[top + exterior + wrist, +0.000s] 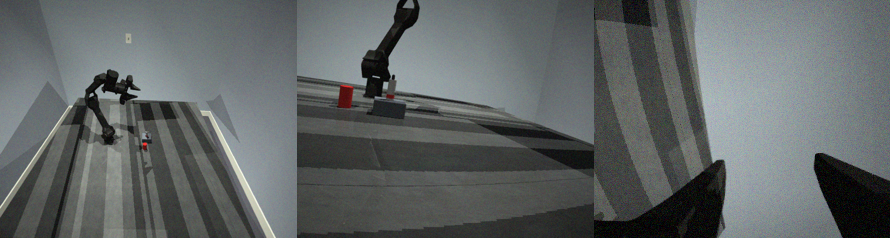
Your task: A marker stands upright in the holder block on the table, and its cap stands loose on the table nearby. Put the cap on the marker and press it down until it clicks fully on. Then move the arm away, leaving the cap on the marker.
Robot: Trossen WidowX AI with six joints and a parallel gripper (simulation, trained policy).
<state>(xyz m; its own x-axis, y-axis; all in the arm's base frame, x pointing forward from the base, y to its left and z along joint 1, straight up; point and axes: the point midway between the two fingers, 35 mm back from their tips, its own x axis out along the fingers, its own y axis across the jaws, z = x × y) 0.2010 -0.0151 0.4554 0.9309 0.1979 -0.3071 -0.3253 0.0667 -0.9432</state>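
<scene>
The red cap lies 420 mm below my gripper tip, 50 mm to the right of it and 50 mm ahead of it. From my gripper tip the other things lie so: grey holder block (430 mm below, 60 mm ahead, 50 mm to the left).
</scene>
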